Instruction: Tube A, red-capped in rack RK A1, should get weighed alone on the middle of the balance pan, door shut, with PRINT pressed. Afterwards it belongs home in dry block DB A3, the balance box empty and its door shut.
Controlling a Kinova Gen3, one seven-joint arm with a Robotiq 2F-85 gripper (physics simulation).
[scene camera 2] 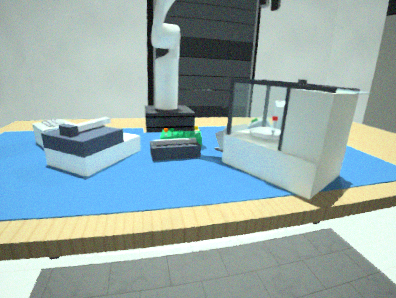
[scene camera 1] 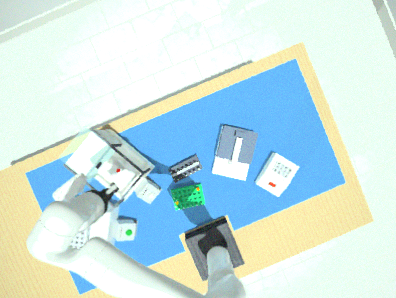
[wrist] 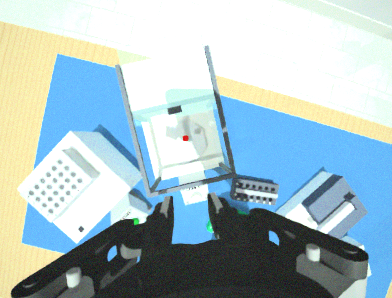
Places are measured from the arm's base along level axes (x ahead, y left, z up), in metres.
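Where they show: gripper, between the fingertips: (scene camera 2: 269,9) (wrist: 190,204); arm's base, origin of its link: (scene camera 2: 166,108) (scene camera 1: 218,257).
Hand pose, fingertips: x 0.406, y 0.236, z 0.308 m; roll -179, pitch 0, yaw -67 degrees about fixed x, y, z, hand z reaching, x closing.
Each offset is from my fingertips to the top centre of the thing. "spot": to the spot under its first point.
The red-capped tube @(dy +0.023, dx +0.051, dz -0.251 m) (scene camera 1: 118,170) (scene camera 2: 275,120) (wrist: 185,138) stands upright on the pan (scene camera 2: 260,132) inside the balance box (scene camera 1: 80,154) (scene camera 2: 322,125) (wrist: 150,80); its exact centring cannot be told. The glass top door @(spot: dy +0.033, dx +0.119, dz -0.172 m) (wrist: 192,100) is slid back over the white housing, its dark handle @(spot: dy +0.055, dx +0.091, dz -0.158 m) (scene camera 1: 98,165) (wrist: 174,109) behind the tube, so the chamber is open above. My gripper (scene camera 1: 114,189) (scene camera 2: 270,4) (wrist: 190,204) is partly open and empty, high above the balance's front side. A small box with a green button @(dy +0.079, dx -0.202, dz -0.305 m) (scene camera 1: 129,232) (wrist: 136,221) stands near the balance. Tube and block labels are not readable.
A green rack @(dy -0.191, dx -0.144, dz -0.350 m) (scene camera 1: 188,196) (scene camera 2: 182,136) with orange caps stands beside a black rack @(dy -0.217, dx -0.028, dz -0.332 m) (scene camera 1: 185,168) (scene camera 2: 175,151) (wrist: 255,191). A white block with holes @(spot: dy +0.238, dx -0.123, dz -0.210 m) (wrist: 55,185) stands left of the balance. A grey-lidded device @(dy -0.426, dx -0.026, dz -0.278 m) (scene camera 1: 235,152) (scene camera 2: 85,147) (wrist: 330,205) and a white box @(dy -0.568, dx -0.166, dz -0.310 m) (scene camera 1: 277,174) stand farther off.
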